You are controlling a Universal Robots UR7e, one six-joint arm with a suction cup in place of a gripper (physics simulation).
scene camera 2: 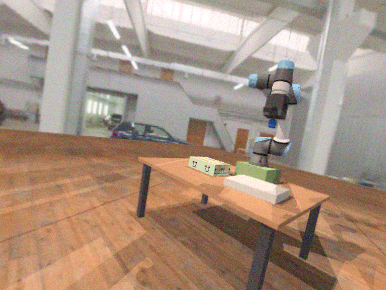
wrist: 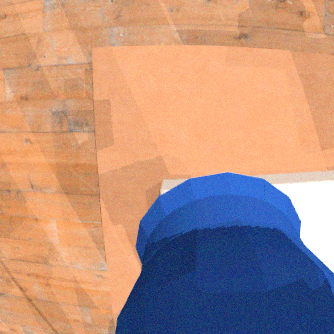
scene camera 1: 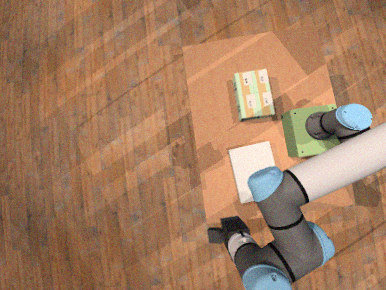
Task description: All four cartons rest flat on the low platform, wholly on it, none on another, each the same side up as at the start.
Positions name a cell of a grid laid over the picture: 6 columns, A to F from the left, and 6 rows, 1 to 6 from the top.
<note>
My suction cup (wrist: D5) holds nothing. A low white platform (scene camera 1: D4) rests on the table.
The low white platform shows as well in scene camera 2 (scene camera 2: E5) and in the wrist view (wrist: F4).
</note>
